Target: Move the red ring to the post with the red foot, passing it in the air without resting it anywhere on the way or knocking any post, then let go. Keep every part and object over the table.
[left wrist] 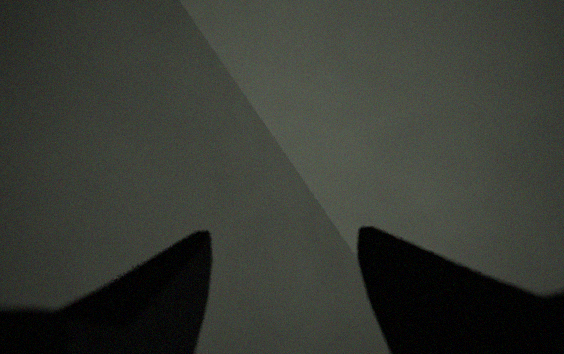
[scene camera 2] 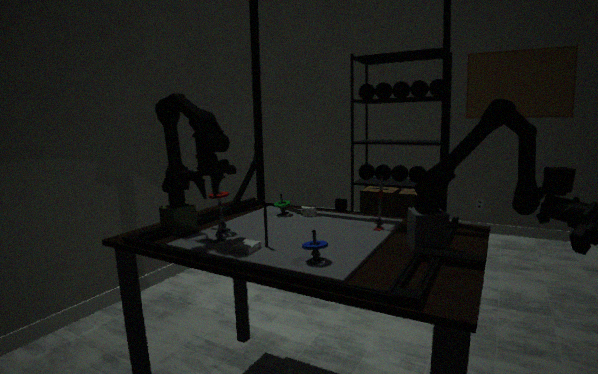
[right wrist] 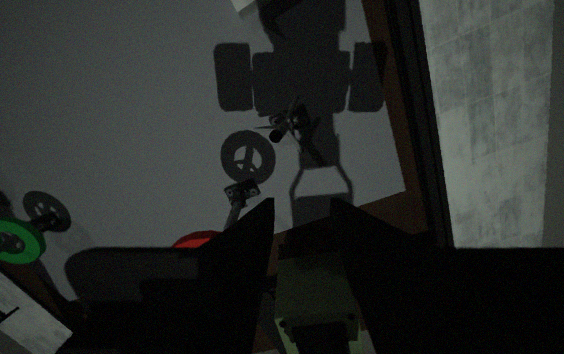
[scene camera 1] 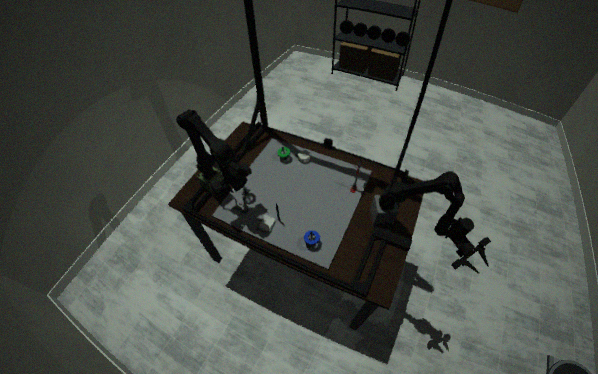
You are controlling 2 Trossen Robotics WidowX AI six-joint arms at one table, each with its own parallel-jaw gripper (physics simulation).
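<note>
The red ring sits high on a slim post at the left of the mat. In scene camera 1 my right arm hides it. My right gripper is open and empty, pointing down at about ring height. In the right wrist view the ring lies to the left of the gap, and the left-hand finger partly covers it. The post with the red foot stands upright near the mat's right edge, with no ring on it. My left gripper is open and empty, out beyond the table's right edge.
A green ring sits on a short post at the back; a blue ring sits on another at the front. A thin dark rod stands mid-mat. A white block lies near the front edge.
</note>
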